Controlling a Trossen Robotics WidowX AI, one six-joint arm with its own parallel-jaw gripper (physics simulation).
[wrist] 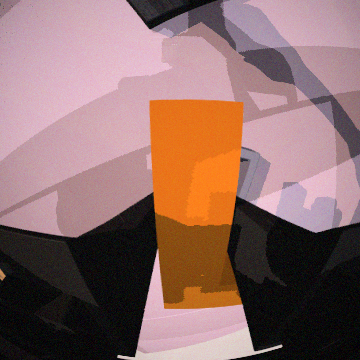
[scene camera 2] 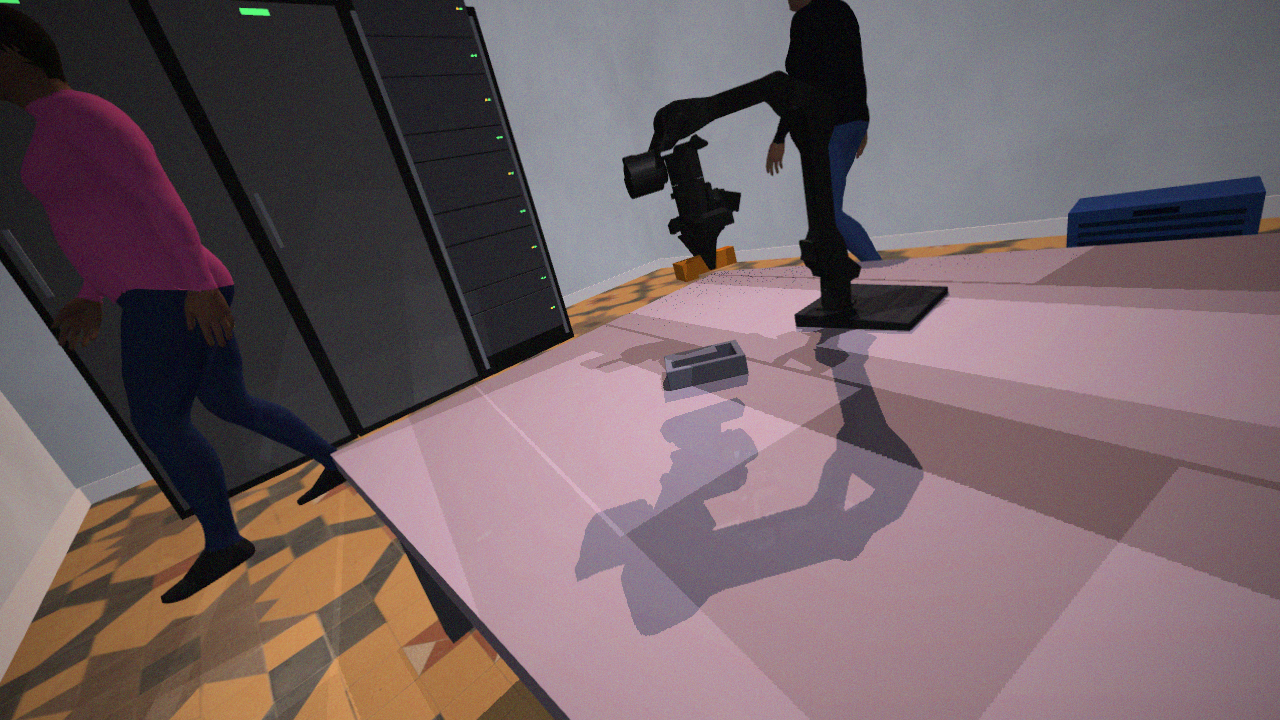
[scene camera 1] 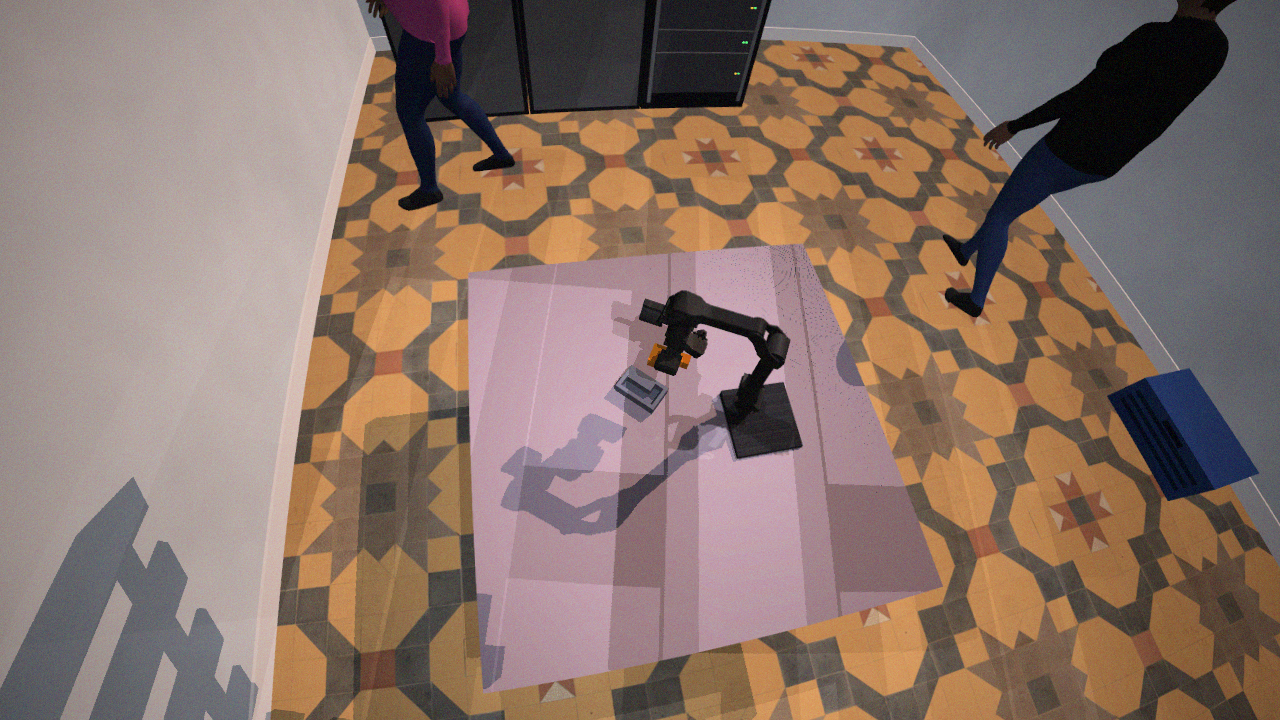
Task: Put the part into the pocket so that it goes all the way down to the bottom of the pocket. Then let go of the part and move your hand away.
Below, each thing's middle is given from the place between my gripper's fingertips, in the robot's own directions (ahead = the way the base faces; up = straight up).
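Labels:
The orange block (scene camera 2: 686,270) is 1 cm above my hand, 1 cm ahead of it and 1 cm to the right of it, and going by their middles it is the nearest to my hand of the things named here. As for the grey pocket block (scene camera 2: 724,360), I find it 16 cm below my hand and 8 cm ahead of it.

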